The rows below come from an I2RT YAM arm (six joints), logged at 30 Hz.
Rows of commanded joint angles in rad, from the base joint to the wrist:
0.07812 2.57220 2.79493 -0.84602 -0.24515 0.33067
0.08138 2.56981 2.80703 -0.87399 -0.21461 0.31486
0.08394 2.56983 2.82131 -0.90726 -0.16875 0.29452
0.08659 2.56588 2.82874 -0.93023 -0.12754 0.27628
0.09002 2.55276 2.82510 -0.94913 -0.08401 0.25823
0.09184 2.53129 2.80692 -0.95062 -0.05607 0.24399
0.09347 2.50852 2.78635 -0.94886 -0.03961 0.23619
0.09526 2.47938 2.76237 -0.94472 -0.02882 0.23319
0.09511 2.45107 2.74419 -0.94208 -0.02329 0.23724
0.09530 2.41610 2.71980 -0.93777 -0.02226 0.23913
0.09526 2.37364 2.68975 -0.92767 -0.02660 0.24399
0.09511 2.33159 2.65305 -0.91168 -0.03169 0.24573
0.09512 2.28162 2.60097 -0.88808 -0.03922 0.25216
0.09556 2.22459 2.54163 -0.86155 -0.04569 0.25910
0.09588 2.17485 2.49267 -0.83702 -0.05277 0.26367
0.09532 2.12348 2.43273 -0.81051 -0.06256 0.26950
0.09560 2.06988 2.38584 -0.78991 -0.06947 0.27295
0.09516 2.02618 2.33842 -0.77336 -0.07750 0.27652
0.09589 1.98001 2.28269 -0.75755 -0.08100 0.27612
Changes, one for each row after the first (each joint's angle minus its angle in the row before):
0.00326 -0.00239 0.01210 -0.02797 0.03054 -0.01581
0.00256 0.00002 0.01428 -0.03327 0.04586 -0.02034
0.00265 -0.00395 0.00743 -0.02297 0.04121 -0.01824
0.00343 -0.01312 -0.00364 -0.01890 0.04353 -0.01805
0.00182 -0.02147 -0.01818 -0.00149 0.02794 -0.01424
0.00163 -0.02277 -0.02057 0.00176 0.01646 -0.00780
0.00179 -0.02914 -0.02398 0.00414 0.01079 -0.00300
-0.00015 -0.02831 -0.01818 0.00264 0.00553 0.00405
0.00019 -0.03497 -0.02439 0.00431 0.00103 0.00189
-0.00004 -0.04246 -0.03005 0.01010 -0.00434 0.00486
-0.00015 -0.04205 -0.03670 0.01599 -0.00509 0.00174
0.00001 -0.04997 -0.05208 0.02360 -0.00753 0.00643
0.00044 -0.05703 -0.05934 0.02653 -0.00647 0.00694
0.00032 -0.04974 -0.04896 0.02453 -0.00708 0.00457
-0.00056 -0.05137 -0.05994 0.02651 -0.00979 0.00583
0.00028 -0.05360 -0.04689 0.02060 -0.00691 0.00345
-0.00044 -0.04370 -0.04742 0.01655 -0.00803 0.00357
0.00073 -0.04617 -0.05573 0.01581 -0.00350 -0.00040

